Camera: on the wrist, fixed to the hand. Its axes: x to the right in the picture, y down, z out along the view.
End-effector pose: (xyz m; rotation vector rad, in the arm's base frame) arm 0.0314 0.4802 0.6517 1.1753 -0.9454 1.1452
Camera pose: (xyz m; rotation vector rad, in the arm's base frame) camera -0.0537 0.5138 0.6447 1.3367 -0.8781 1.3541
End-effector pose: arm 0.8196 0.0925 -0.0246 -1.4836 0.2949 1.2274
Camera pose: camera 0.7694 0.0269 -0.0647 -1.2758 0.4915 1.2096
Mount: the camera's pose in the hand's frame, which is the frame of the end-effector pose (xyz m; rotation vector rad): -0.0174 0.0826 -0.0361 0.2404 0.0021 0.0819
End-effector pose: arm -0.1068 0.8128 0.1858 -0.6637 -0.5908 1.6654
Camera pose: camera -0.1361 0.7816 0.1046 -0.5202 -0.3578 1.7776
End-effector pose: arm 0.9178 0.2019 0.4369 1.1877 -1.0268 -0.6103
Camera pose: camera 0.9325 0.2577 0.5083 1.3475 -1.1650 -0.4294
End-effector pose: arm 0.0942 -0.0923 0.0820 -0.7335 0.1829 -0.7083
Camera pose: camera 0.1105 -0.0575 -0.0014 -0.4930 0.1262 -0.6400
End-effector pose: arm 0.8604 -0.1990 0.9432 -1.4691 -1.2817 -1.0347
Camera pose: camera 0.9394 -0.2428 0.9269 -1.3247 -1.2854 -0.7984
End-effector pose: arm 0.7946 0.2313 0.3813 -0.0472 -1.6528 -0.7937
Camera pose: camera 0.8669 0.2825 0.4053 0.0547 -1.7226 -0.5292
